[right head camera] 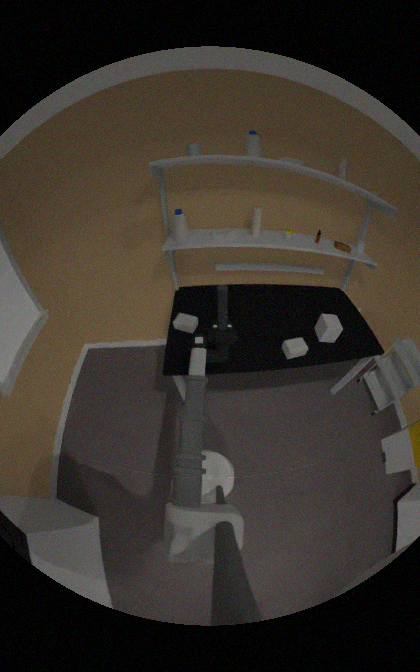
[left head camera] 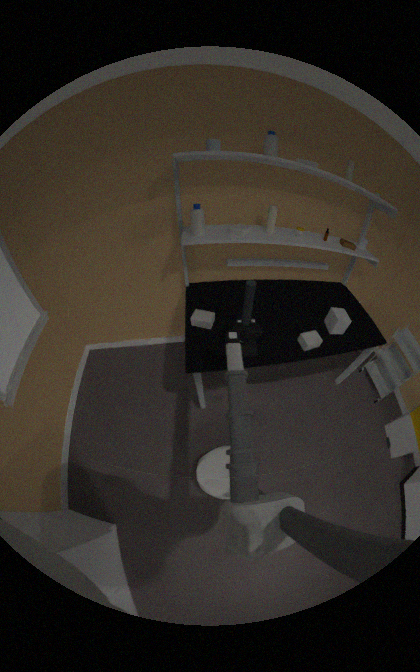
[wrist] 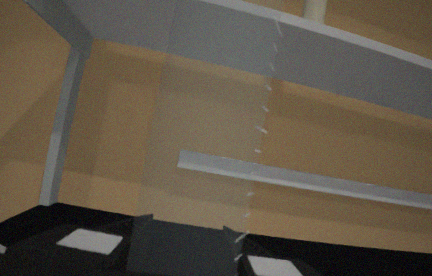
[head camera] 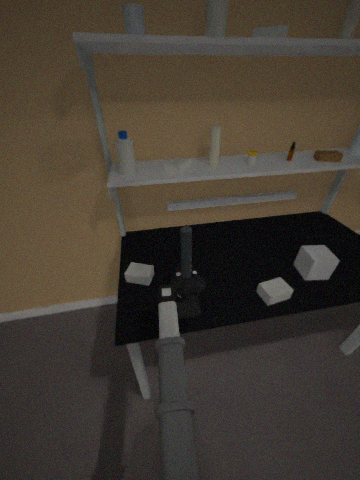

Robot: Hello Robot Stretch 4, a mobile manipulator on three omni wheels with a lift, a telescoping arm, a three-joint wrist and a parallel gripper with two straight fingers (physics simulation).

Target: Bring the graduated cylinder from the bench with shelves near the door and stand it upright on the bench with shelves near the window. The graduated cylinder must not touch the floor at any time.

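Places are measured from the robot's base along level axes (x ahead, y left, z up), in millimetres.
Pixels of known places: gripper, fingertip midpoint: (wrist: 185,240) (head camera: 184,265).
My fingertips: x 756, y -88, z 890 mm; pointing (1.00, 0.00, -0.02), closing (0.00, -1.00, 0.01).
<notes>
For each thing: its top centre in the pictures, then the offset to it from my fingertips. Level surfaces: height alone.
- graduated cylinder, middle of its top: (head camera: 186,229) dz +229, dx -57, dy +1 mm
- black-topped bench with shelves, its level: dz -155 mm
- white block, middle of its top: (head camera: 139,269) dz -97, dx +96, dy +215 mm
- larger box, middle of its top: (head camera: 319,252) dz -25, dx +37, dy -672 mm
- lower shelf, its level: dz +302 mm
The graduated cylinder (head camera: 186,250) (left head camera: 249,300) (right head camera: 222,305) looks dark grey in the head views. In the wrist view the graduated cylinder (wrist: 207,115) is see-through, with white marks along its right side, and stands about upright. My gripper (head camera: 186,275) (left head camera: 246,321) (right head camera: 222,327) (wrist: 185,240) is shut on its lower part, over the left part of a black-topped bench with shelves (head camera: 240,250) (left head camera: 285,300) (right head camera: 270,310). The cylinder's base is hidden, so whether it touches the bench top cannot be told. No window shows clearly to tell which bench this is.
A white block (head camera: 139,274) lies left of the gripper; another block (head camera: 275,291) and a larger box (head camera: 316,262) lie right. Above the bench, the lower shelf (head camera: 195,175) holds bottles and jars. A chair (left head camera: 392,365) stands right of the bench, and a white round stool (left head camera: 212,472) shows below the arm.
</notes>
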